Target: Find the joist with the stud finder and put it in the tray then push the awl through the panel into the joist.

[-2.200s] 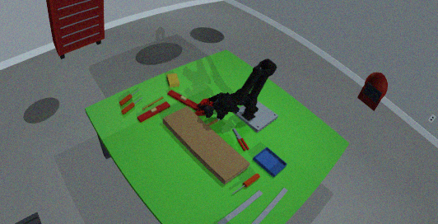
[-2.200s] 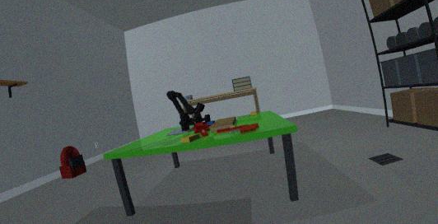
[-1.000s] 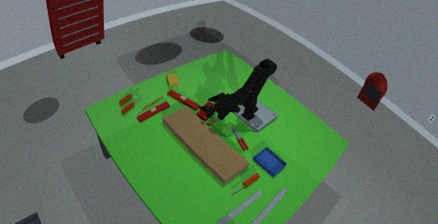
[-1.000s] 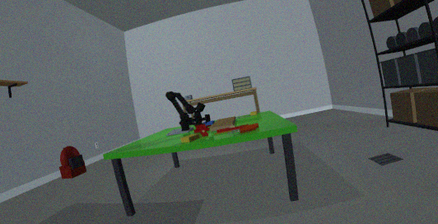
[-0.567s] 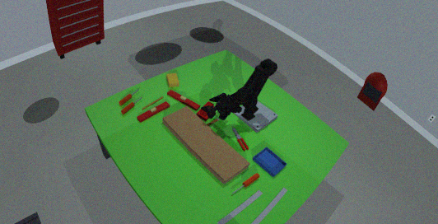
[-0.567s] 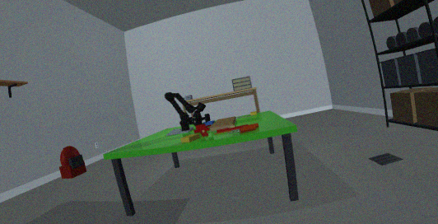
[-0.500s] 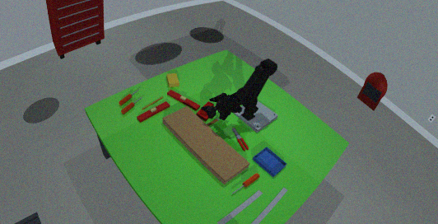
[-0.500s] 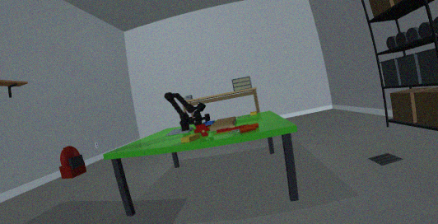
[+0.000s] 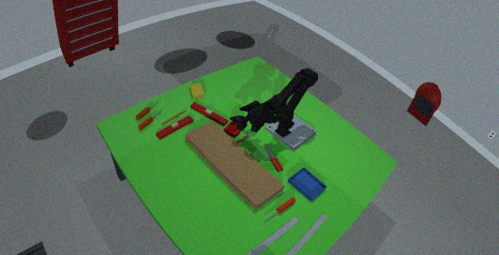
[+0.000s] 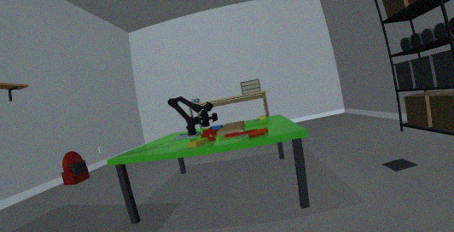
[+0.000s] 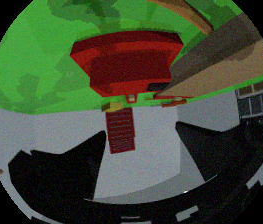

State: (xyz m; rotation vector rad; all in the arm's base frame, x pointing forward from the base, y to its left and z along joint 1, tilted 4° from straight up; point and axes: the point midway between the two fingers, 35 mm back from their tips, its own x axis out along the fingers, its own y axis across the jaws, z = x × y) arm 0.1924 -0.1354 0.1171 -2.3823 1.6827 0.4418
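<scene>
The stud finder lies 1 cm to the left of my gripper tip and 6 cm below it. From my gripper tip the other things lie so: awl (2 cm behind, 9 cm to the left, 10 cm below); then blue tray (6 cm behind, 50 cm to the left, 9 cm below).
</scene>
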